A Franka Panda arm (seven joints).
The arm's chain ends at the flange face. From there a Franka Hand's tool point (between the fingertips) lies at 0.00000 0.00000 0.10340 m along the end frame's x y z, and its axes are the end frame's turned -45 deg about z.
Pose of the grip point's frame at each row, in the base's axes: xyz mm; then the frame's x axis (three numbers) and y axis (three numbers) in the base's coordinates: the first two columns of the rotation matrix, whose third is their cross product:
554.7 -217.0 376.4 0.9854 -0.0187 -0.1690 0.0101 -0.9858 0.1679
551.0 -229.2 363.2 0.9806 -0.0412 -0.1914 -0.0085 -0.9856 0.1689
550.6 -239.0 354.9 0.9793 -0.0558 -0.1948 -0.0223 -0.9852 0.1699
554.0 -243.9 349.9 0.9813 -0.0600 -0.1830 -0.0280 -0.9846 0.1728
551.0 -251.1 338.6 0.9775 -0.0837 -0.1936 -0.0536 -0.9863 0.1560
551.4 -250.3 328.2 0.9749 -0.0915 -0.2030 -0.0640 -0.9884 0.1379
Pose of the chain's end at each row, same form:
572.3 -199.7 476.8 0.7039 -0.7103 -0.0008 -0.6896 -0.6838 0.2382
571.2 -212.2 463.2 0.6874 -0.7261 -0.0159 -0.6994 -0.6678 0.2548
571.4 -222.2 454.8 0.6767 -0.7361 -0.0176 -0.7082 -0.6572 0.2579
573.7 -226.9 450.0 0.6741 -0.7386 -0.0072 -0.7137 -0.6538 0.2516
572.1 -236.4 438.8 0.6533 -0.7566 -0.0266 -0.7291 -0.6382 0.2472
573.5 -237.7 428.4 0.6441 -0.7636 -0.0460 -0.7346 -0.6342 0.2411

